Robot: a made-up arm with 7 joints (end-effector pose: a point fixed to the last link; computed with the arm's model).
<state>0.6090 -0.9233 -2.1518 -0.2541 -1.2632 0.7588 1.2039</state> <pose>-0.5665 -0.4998 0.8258 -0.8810 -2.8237 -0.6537</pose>
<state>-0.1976 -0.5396 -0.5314 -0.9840 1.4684 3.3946 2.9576</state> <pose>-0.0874 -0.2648 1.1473 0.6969 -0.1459 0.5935</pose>
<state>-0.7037 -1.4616 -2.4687 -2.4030 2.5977 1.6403 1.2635</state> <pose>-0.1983 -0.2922 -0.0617 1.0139 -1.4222 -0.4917</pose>
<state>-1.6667 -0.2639 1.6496 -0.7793 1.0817 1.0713 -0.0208</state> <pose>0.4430 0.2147 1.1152 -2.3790 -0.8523 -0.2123</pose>
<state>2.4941 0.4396 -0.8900 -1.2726 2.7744 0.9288 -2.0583</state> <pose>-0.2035 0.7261 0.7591 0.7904 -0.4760 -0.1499</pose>
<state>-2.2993 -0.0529 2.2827 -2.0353 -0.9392 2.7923 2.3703</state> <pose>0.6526 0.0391 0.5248 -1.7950 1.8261 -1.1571</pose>
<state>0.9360 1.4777 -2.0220 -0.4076 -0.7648 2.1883 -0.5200</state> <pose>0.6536 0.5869 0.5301 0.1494 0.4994 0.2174</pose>
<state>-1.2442 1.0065 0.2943 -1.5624 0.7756 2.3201 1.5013</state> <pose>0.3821 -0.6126 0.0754 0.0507 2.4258 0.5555</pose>
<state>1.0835 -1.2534 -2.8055 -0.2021 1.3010 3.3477 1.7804</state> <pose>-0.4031 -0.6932 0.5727 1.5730 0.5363 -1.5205</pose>
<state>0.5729 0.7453 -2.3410 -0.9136 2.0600 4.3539 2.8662</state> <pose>0.3429 -0.1062 1.0693 0.5790 -0.7979 -0.5113</pose>
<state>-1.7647 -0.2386 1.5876 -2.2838 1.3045 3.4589 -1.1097</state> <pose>0.5440 -0.1413 0.4348 2.3071 -0.4599 1.2412</pose>
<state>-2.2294 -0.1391 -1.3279 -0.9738 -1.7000 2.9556 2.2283</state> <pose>-0.3995 0.2156 1.0809 -0.6809 -0.6856 0.0810</pose>
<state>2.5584 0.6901 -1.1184 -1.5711 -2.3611 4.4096 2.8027</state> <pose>-0.0914 0.6624 0.5184 -2.0505 -2.2062 0.0717</pose>
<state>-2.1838 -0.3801 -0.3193 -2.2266 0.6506 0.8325 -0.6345</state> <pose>-0.4412 -0.3423 0.5925 -1.3818 1.4308 -0.8671</pose>
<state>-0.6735 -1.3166 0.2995 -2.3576 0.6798 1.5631 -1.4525</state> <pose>0.2646 0.0098 0.9136 2.4139 1.4939 0.8181</pose>
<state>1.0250 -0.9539 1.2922 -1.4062 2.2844 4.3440 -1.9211</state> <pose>-0.5865 0.0313 0.7876 -1.0793 -0.9234 -1.6950</pose>
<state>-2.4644 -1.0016 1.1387 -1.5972 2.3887 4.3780 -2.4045</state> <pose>0.4553 -0.2884 0.7967 0.7753 -1.0960 0.1230</pose>
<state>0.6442 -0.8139 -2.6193 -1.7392 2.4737 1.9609 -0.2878</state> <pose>-0.2910 -0.6291 0.1436 0.8088 1.1552 -1.6650</pose>
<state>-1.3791 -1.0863 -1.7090 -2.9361 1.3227 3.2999 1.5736</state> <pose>-0.2737 -0.1978 0.2028 2.2255 0.1751 -0.1783</pose>
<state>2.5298 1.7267 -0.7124 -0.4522 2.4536 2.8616 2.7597</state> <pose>-0.5175 0.6033 0.0922 1.2553 -2.0071 -1.3827</pose>
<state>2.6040 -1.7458 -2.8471 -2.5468 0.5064 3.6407 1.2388</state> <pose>-0.0564 0.1752 -0.0802 1.3539 -2.3322 -0.8631</pose>
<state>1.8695 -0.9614 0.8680 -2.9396 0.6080 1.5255 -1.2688</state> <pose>-0.3311 0.2606 0.3924 -0.2821 2.7179 -0.5799</pose>
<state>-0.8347 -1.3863 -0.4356 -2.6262 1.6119 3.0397 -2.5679</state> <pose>-0.0403 -0.3153 0.7394 1.3440 -0.2864 1.4098</pose>
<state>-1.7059 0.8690 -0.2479 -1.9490 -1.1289 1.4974 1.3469</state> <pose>-0.2423 -0.5205 -0.0064 0.5695 -1.6414 -1.6845</pose>
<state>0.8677 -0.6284 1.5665 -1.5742 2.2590 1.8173 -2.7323</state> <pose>-0.6541 0.2747 0.7062 1.1785 -0.9723 -0.4251</pose>
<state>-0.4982 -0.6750 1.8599 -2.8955 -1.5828 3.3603 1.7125</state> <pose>0.1508 0.2505 0.1395 2.2318 1.7238 0.4454</pose>
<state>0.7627 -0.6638 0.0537 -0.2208 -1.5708 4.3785 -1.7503</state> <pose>-0.3177 -0.2717 1.0448 -0.9155 -0.9334 0.2663</pose>
